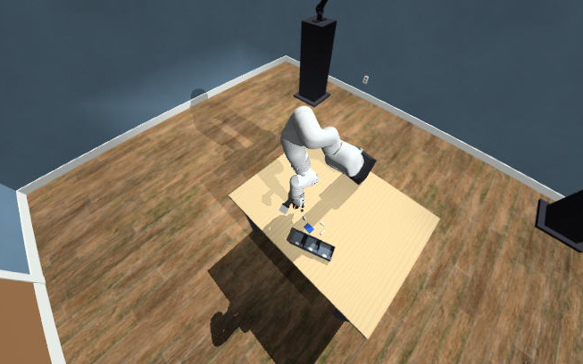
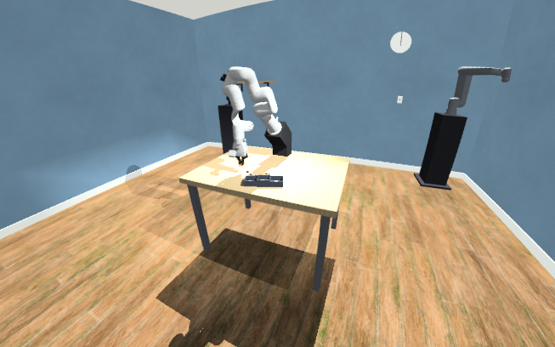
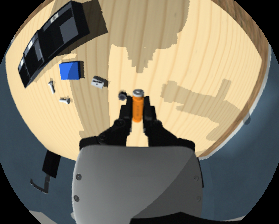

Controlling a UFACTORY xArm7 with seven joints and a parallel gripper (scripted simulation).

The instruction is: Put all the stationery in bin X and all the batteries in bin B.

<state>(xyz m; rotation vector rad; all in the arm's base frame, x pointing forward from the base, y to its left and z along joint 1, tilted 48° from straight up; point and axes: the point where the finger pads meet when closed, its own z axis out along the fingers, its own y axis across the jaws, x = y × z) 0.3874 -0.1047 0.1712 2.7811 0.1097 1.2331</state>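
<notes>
The pencil sharpener is 8 cm to the left of my hand and 8 cm below it. From my hand the other things lie so: blue block: 14 cm to the left, 8 cm below, 3 cm ahead; then orange battery: 2 cm below; then small dark thing: 8 cm below, 3 cm to the left, 3 cm behind.
</notes>
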